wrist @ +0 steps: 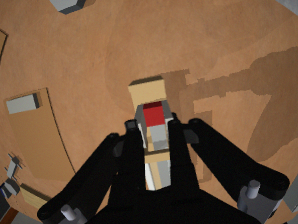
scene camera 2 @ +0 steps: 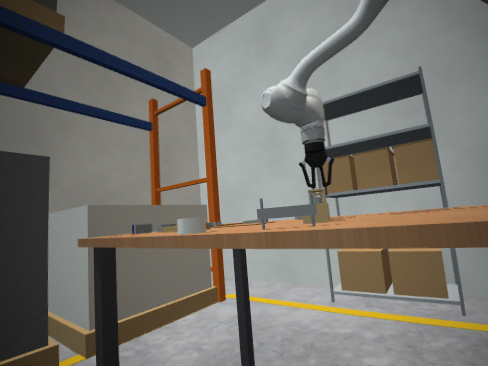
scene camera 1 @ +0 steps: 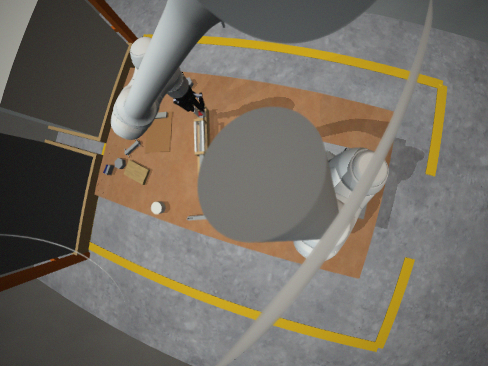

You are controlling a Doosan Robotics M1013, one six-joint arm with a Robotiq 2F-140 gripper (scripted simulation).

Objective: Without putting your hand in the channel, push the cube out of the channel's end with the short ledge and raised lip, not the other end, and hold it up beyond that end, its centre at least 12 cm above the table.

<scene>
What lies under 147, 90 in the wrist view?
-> A channel.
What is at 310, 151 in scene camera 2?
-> My gripper.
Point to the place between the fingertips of my gripper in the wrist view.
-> At 153, 111
</scene>
